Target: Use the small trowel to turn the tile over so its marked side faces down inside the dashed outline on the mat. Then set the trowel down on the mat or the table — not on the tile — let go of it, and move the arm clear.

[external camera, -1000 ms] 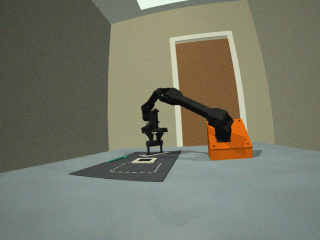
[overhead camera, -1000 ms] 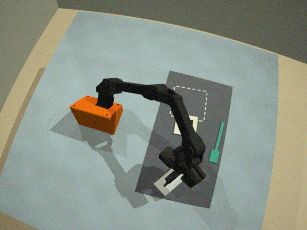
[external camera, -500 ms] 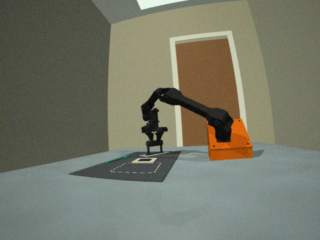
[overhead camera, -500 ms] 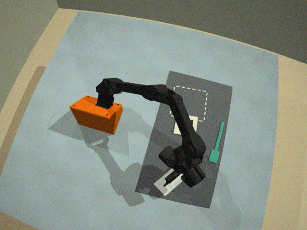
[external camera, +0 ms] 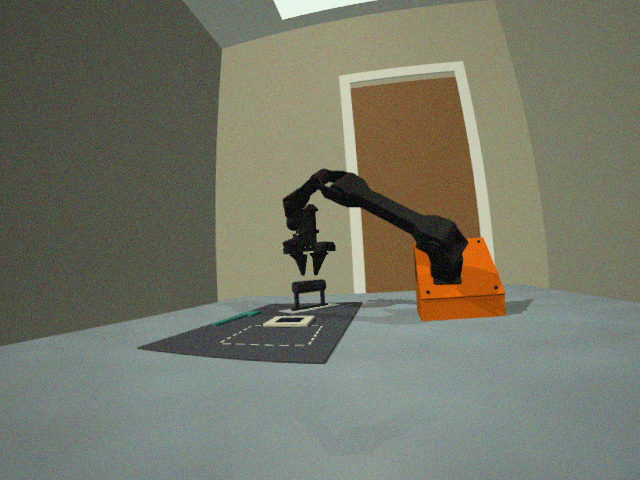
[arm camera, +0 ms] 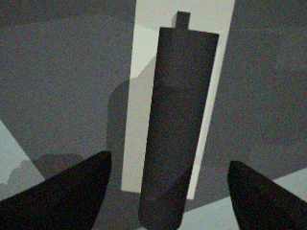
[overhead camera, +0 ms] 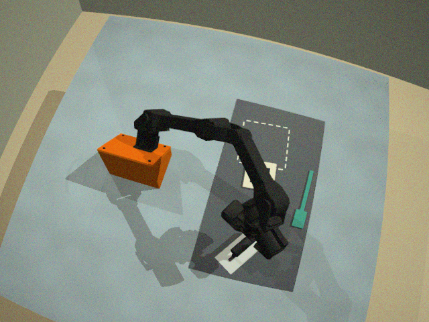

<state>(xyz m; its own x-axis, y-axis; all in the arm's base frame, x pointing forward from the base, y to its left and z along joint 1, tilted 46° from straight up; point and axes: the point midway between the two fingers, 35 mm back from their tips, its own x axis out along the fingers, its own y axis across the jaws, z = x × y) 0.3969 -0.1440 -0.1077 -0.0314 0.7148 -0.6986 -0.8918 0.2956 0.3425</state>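
Now: gripper tip 10 mm short of the trowel, 20 mm to the right of it and 70 mm above it. Also, from my gripper tip: tile: 30 mm behind, 240 mm to the left, 100 mm below; teal tool: 140 mm ahead, 190 mm to the left, 100 mm below; dark mat: 200 mm to the left, 120 mm below.
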